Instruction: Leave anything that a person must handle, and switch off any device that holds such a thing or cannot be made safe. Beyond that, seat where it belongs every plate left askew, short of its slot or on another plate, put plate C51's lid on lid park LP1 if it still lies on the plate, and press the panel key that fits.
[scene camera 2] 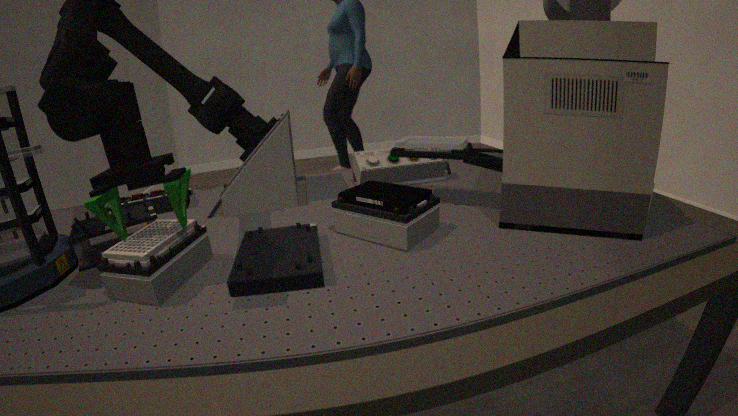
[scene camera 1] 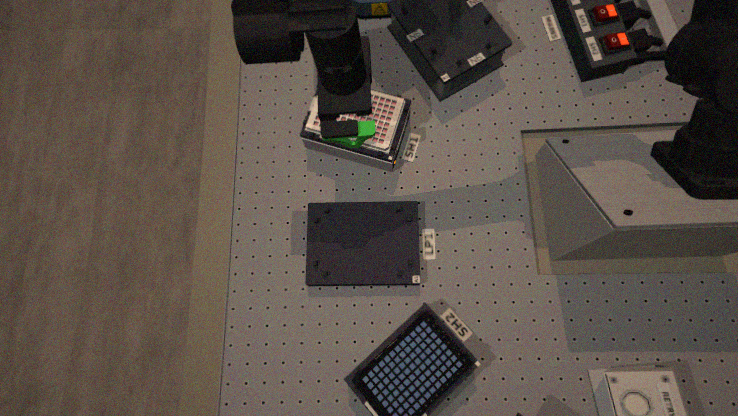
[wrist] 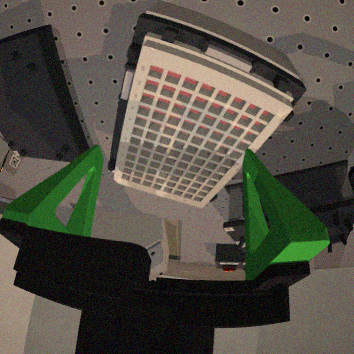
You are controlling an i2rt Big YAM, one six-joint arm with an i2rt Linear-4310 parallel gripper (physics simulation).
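Observation:
A white plate with red wells rests on the black holder of shaker SH1. It seems to sit high and slightly askew there. My gripper is open and empty. Its green fingers straddle the plate, with the tips near its long sides; in scene camera 1 the arm hides part of it. Lid park LP1 holds no lid. A dark plate with blue wells sits on shaker SH2. No label C51 is readable.
A dark block labelled N6 stands beside SH1. A switch box has two lit red rockers. A key panel, a tall grey device and a blue-based device stand around. A person stands behind the table.

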